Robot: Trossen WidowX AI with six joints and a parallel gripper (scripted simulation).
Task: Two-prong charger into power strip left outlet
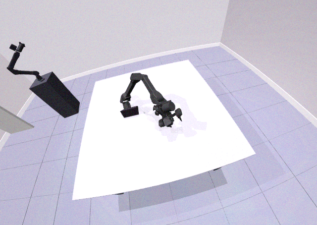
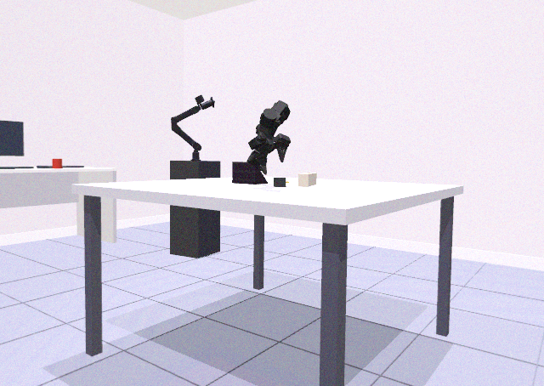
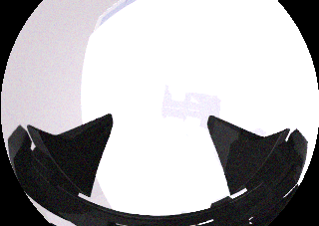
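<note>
Now: gripper tip 70 mm past the dark charger, 220 mm to the right of it and 60 mm above it.
</note>
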